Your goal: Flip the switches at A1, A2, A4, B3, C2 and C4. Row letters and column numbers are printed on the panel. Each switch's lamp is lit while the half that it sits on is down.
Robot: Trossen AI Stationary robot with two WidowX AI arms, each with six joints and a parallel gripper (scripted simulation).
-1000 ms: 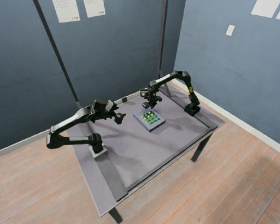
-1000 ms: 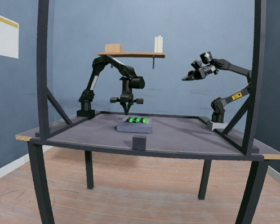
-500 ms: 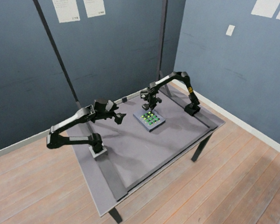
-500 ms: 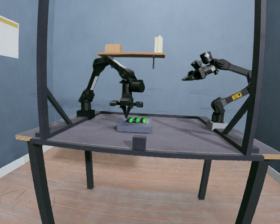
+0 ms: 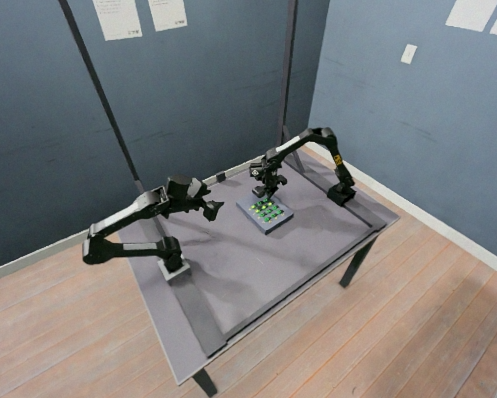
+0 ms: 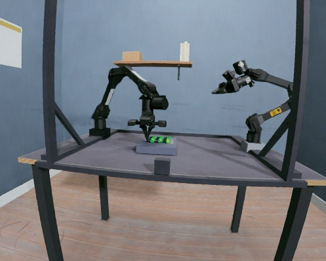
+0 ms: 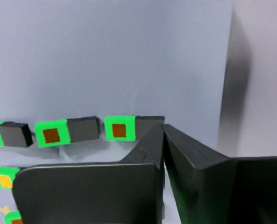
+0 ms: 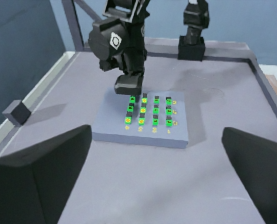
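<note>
Now: the switch C4 20 mm to the right of my left hand and 40 mm below it. The rest, counted from my left hand: switch B4: 10 mm ahead, 60 mm to the right, 40 mm below; then switch B3: 40 mm ahead, 50 mm to the right, 40 mm below; then switch C3: 40 mm ahead, 10 mm to the right, 40 mm below.
</note>
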